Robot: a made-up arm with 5 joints.
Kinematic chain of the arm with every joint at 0, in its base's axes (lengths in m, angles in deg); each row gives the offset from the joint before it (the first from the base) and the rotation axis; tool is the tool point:
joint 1: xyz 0 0 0.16 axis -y
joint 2: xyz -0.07 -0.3 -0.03 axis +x
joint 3: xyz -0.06 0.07 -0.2 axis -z
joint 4: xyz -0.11 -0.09 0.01 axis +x
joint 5: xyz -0.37 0 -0.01 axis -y
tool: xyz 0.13 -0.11 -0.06
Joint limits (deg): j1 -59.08..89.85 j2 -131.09..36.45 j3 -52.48..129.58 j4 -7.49..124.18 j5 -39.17..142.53
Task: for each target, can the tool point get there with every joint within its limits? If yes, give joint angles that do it. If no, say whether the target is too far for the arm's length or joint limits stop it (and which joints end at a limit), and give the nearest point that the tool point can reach.
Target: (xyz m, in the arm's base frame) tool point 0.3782 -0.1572 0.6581
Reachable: no: joint limits stop it (at a limit: joint 1, joint 3) | nearest point 0.3079 -0.1714 0.6574 | short by 0.072 m
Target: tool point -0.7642 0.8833 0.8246
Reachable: no: too far | nearest point -0.4067 0.2818 0.5089 | short by 0.768 m
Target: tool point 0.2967 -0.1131 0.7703
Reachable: no: joint limits stop it (at a limit: joint 1, joint 2, joint 5) | nearest point 0.2520 -0.1591 0.7070 | short by 0.090 m
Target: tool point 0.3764 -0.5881 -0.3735
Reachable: yes | joints 72.13 -97.53 89.53 60.53 105.79
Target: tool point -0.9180 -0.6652 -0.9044
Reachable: no: too far | nearest point -0.5126 -0.4985 -0.4344 | short by 0.643 m
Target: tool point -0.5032 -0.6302 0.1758
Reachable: yes | joints -41.46 -104.36 78.28 8.74 12.10
